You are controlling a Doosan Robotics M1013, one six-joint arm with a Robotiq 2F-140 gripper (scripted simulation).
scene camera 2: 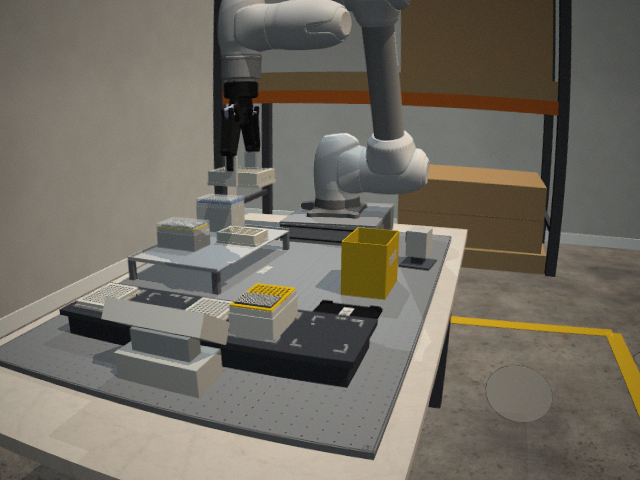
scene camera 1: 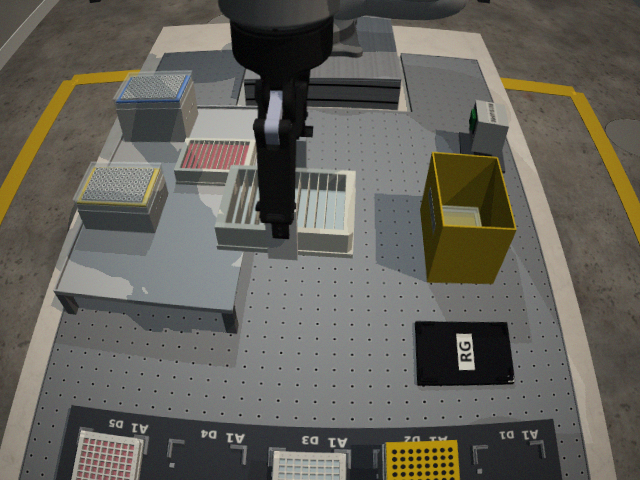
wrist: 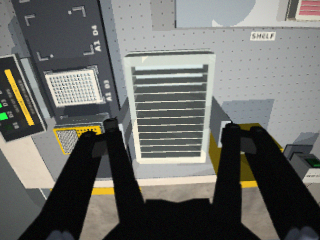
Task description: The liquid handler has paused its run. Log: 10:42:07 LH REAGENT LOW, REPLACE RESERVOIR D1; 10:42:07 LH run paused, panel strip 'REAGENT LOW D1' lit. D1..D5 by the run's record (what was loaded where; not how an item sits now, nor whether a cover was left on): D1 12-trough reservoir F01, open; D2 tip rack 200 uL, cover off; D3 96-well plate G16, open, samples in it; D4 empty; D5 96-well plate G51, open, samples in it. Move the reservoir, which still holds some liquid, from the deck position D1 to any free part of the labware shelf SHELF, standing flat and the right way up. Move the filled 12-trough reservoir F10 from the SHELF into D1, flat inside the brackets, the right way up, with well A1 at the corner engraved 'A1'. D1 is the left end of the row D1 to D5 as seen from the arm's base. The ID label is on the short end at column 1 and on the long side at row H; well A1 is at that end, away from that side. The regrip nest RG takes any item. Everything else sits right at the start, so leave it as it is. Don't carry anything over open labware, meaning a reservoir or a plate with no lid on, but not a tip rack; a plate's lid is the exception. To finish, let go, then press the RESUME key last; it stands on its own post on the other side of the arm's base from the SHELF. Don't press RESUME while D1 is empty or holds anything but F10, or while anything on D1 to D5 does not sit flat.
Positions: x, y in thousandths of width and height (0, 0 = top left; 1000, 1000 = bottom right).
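A shelf (scene camera 1: 282, 549) is part of this scene, and so is a resume post (scene camera 1: 768, 264). I see a yellow bin (scene camera 1: 709, 530), which scene camera 2 shows as well (scene camera 2: 577, 536). The blue-topped box (scene camera 1: 216, 261) appears again in the other scene view (scene camera 2: 345, 455), but in the wrist view it is out of frame. For the pale 12-trough reservoir (scene camera 1: 510, 480) I can also look to scene camera 2 (scene camera 2: 393, 370) and to the wrist view (wrist: 511, 406). And there is my gripper (scene camera 1: 451, 455).
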